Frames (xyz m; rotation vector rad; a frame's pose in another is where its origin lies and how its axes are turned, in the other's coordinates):
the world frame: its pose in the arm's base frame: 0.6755 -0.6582 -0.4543 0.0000 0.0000 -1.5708
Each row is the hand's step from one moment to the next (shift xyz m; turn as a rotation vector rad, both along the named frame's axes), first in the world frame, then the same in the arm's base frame.
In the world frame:
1: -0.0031 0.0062 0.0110 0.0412 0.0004 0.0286
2: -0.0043 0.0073 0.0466 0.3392 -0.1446 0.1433
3: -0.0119 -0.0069 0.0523 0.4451 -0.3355 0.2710
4: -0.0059 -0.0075 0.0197 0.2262 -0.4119 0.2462
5: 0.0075 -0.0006 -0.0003 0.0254 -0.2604 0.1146
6: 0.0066 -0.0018 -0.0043 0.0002 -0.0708 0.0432
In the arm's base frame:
1: 0.0062 0.0031 0.0110 0.0004 -0.0412 0.0286
2: 0.0073 0.0043 0.0466 -0.1446 -0.3392 0.1433
3: -0.0069 0.0119 0.0523 -0.3355 -0.4451 0.2710
4: -0.0075 0.0059 0.0197 -0.4119 -0.2262 0.2462
5: -0.0006 -0.0075 -0.0003 -0.2604 -0.0254 0.1146
6: -0.0018 -0.0066 -0.0043 -0.0708 -0.0002 0.0432

